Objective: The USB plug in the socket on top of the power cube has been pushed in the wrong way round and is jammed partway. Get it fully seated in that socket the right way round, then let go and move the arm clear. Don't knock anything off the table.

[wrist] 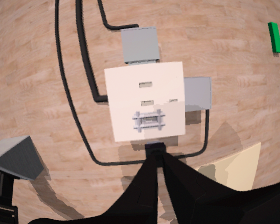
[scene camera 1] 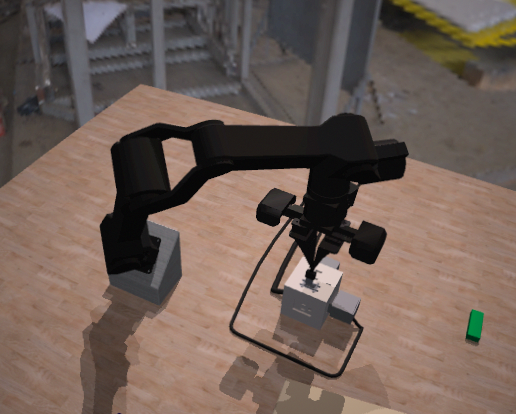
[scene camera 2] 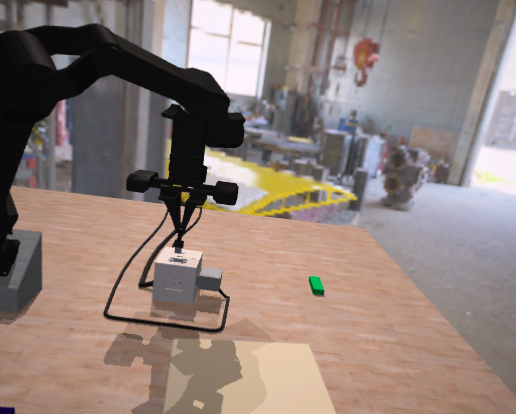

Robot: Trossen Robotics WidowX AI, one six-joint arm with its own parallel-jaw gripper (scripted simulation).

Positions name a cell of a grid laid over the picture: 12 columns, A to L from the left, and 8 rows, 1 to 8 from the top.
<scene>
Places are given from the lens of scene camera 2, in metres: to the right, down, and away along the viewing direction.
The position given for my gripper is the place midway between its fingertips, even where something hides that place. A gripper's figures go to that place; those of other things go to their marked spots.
my gripper (scene camera 2: E5): -0.14, 0.05, 0.72
white power cube (scene camera 2: E6): -0.16, 0.14, 0.73
</scene>
